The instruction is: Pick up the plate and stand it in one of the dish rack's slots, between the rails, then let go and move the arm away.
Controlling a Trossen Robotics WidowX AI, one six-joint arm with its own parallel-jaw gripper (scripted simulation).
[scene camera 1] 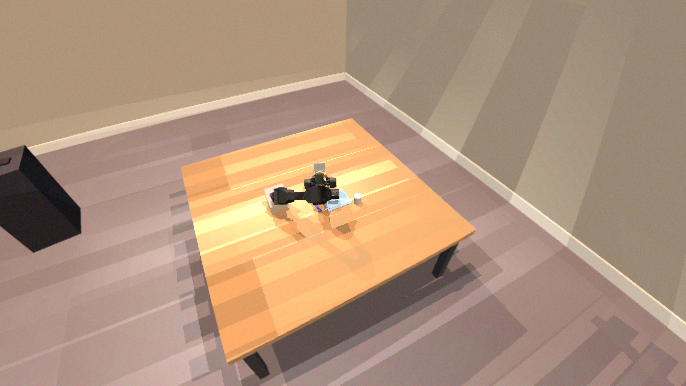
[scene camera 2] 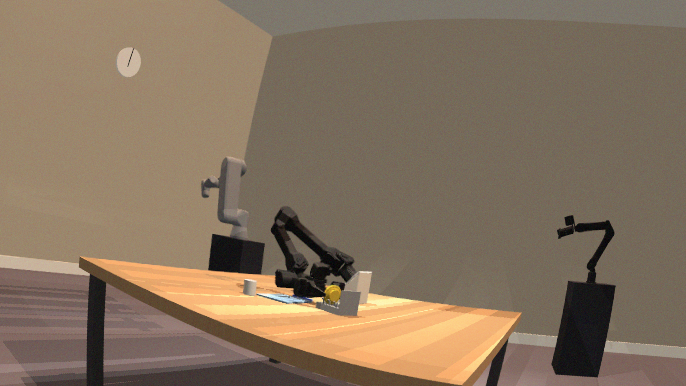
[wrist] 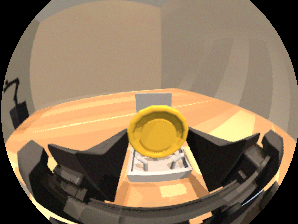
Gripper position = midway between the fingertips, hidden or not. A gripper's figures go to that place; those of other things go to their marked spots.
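The gripper (wrist: 157,131) is 10 cm from the lens, while a plate (wrist: 157,131) stands 9 cm from the lens and a dish rack (wrist: 141,169) 12 cm from the lens.
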